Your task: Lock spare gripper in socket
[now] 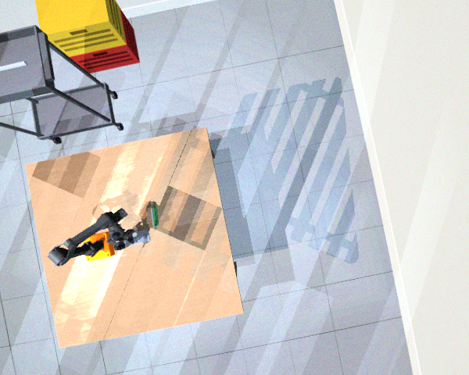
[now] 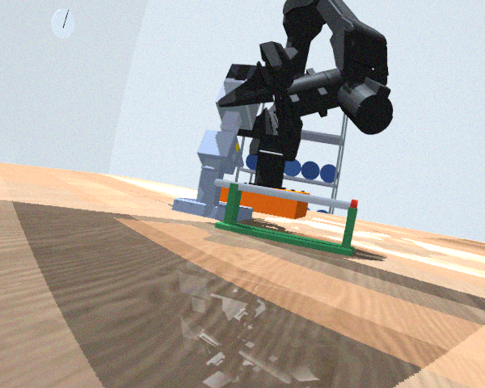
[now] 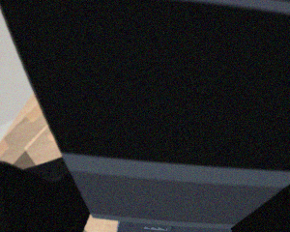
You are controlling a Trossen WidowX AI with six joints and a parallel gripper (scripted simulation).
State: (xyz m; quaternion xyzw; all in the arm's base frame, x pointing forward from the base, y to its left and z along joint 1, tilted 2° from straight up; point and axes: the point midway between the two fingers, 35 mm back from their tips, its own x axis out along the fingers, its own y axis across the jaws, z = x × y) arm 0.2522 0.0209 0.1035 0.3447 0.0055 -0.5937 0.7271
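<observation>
Right now the mount is 80 mm below my gripper tip, 20 mm to the left of it and 20 mm ahead of it. The rest, counted from my gripper tip: green cradle (140 mm to the left, 120 mm ahead, 110 mm below); then spare gripper (30 mm above, 20 mm behind, 10 mm to the left).
</observation>
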